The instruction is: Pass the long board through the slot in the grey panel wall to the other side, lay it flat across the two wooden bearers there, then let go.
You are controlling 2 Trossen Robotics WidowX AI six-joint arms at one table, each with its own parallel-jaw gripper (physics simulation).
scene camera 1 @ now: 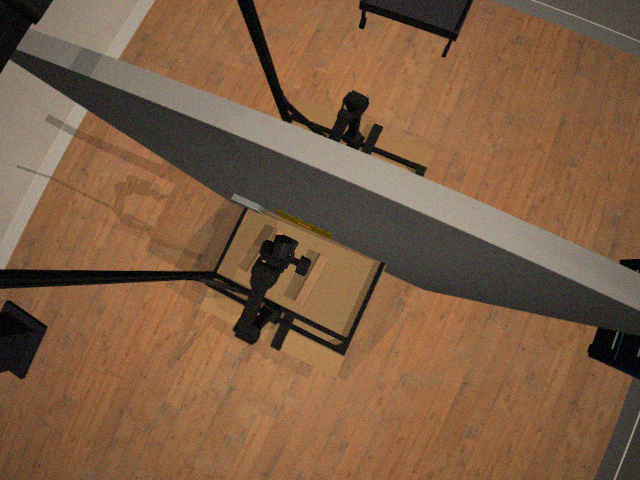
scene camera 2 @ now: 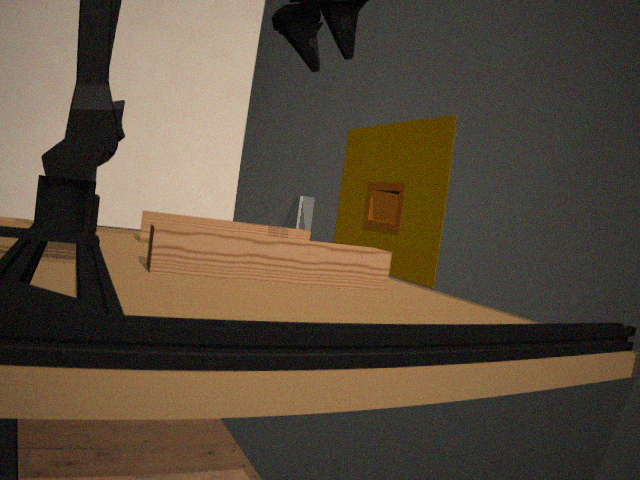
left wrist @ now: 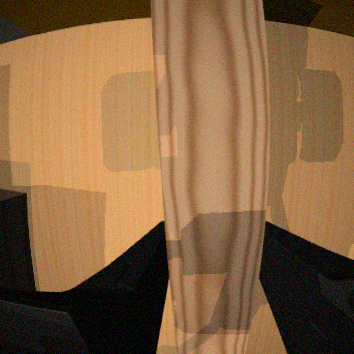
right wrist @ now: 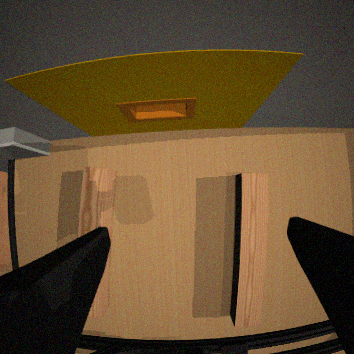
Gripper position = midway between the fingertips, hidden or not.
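Observation:
Scene camera 2 shows my right gripper (scene camera 2: 331, 65), open and holding nothing, with a slot (scene camera 2: 384, 204) and a grey block (scene camera 2: 291, 211). The left wrist view shows my left gripper (left wrist: 208, 227). Visible in the right wrist view: my right gripper (right wrist: 199, 232) and the slot (right wrist: 175, 108).

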